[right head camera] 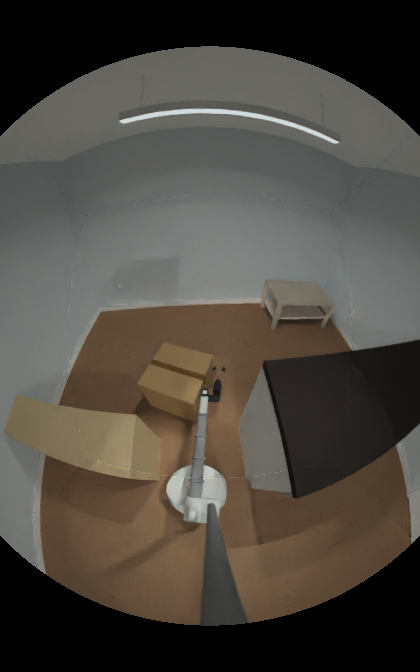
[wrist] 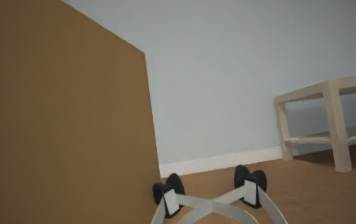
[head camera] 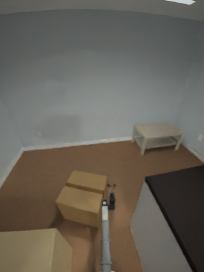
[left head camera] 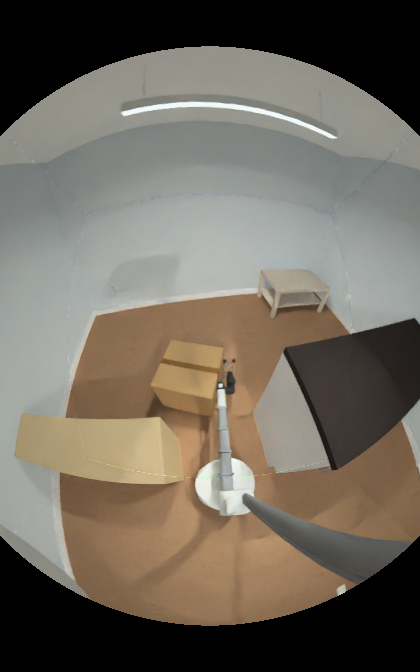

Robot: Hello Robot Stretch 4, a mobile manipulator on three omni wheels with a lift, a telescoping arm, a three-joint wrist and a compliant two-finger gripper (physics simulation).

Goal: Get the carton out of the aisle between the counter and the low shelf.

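Places are measured from the robot's base along level axes (x up, y left, z back), in metres.
Where they show: gripper, fingertip midpoint: (wrist: 208, 182) (head camera: 111, 183).
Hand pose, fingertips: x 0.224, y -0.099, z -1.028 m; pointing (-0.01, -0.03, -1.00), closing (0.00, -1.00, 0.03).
After its pixels a point has its place.
The brown carton (head camera: 80, 200) {x 0.379, y 0.248, z -0.720 m} (left head camera: 185, 382) (right head camera: 172, 385) (wrist: 75, 115) {x 0.303, y -0.018, z -0.914 m} stands upright on the floor, turned at an angle, with a darker tape strip across its top. It is past the far end of the low tan shelf (head camera: 30, 250) {x 0.583, y 0.489, z -0.251 m} (left head camera: 90, 450) (right head camera: 80, 440), and left of and apart from the dark-topped counter (head camera: 185, 200) {x 0.883, y -0.473, z -0.408 m} (left head camera: 350, 390) (right head camera: 340, 415). My gripper (head camera: 111, 185) {x 0.224, y -0.099, z -1.028 m} (left head camera: 229, 360) (right head camera: 219, 369) (wrist: 208, 182) {x 0.224, y -0.099, z -1.028 m} is open, with no object between its fingers, close beside the carton's right side. In the wrist view the left fingertip is near that side; contact is unclear.
A small pale table (head camera: 157, 131) {x 0.423, y -1.113, z -2.038 m} (left head camera: 295, 280) (right head camera: 299, 292) (wrist: 337, 125) {x 0.199, y -0.787, z -1.834 m} stands at the back right near the wall. My extended arm (head camera: 105, 240) {x 0.345, y 0.001, z -0.376 m} (left head camera: 224, 435) (right head camera: 199, 440) passes between the shelf and the counter. The base (left head camera: 202, 485) (right head camera: 175, 492) is near the aisle's near end.
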